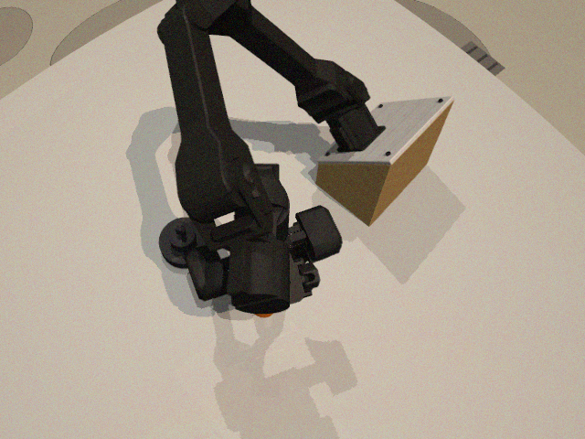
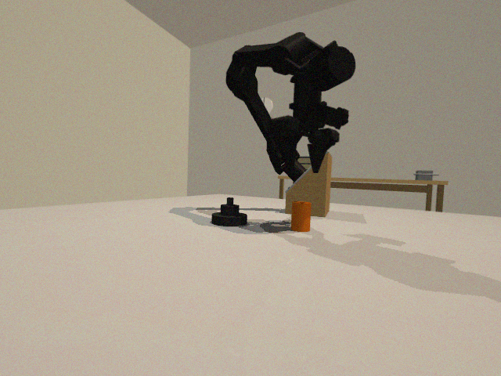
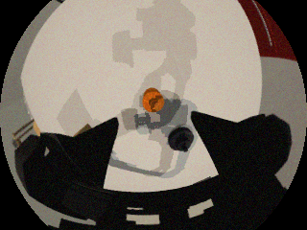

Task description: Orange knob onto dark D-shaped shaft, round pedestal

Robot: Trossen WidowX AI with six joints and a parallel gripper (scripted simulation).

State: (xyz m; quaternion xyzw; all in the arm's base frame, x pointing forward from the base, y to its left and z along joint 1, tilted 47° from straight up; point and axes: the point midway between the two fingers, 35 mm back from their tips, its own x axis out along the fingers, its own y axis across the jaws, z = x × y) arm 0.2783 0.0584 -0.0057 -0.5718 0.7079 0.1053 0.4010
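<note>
Right now the orange knob is 100 mm below my gripper tip. The rest, counted from my gripper tip: round dark pedestal (10 mm ahead, 170 mm to the right, 100 mm below).
</note>
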